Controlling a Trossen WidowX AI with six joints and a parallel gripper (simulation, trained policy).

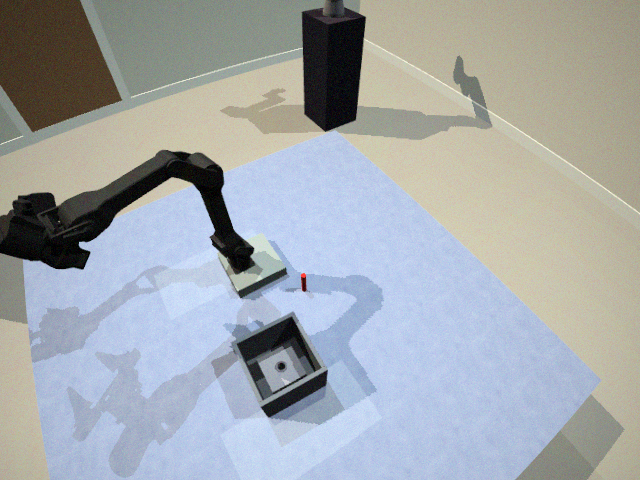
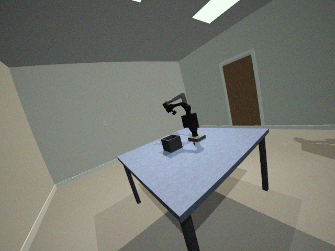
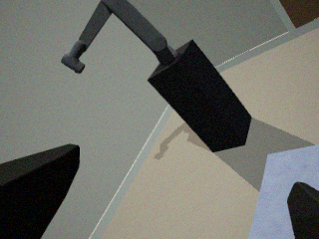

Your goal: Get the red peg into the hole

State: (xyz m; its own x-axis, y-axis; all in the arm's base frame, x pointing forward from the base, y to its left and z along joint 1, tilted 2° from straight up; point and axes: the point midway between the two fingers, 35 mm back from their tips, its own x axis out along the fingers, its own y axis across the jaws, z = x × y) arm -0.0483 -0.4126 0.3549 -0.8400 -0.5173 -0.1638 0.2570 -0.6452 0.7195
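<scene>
Now: the red peg 24 cm ahead of my gripper tip, 54 cm to the left of it and 36 cm below it. Round my gripper tip: grey plate 42 cm ahead, 36 cm to the left, 36 cm below.
</scene>
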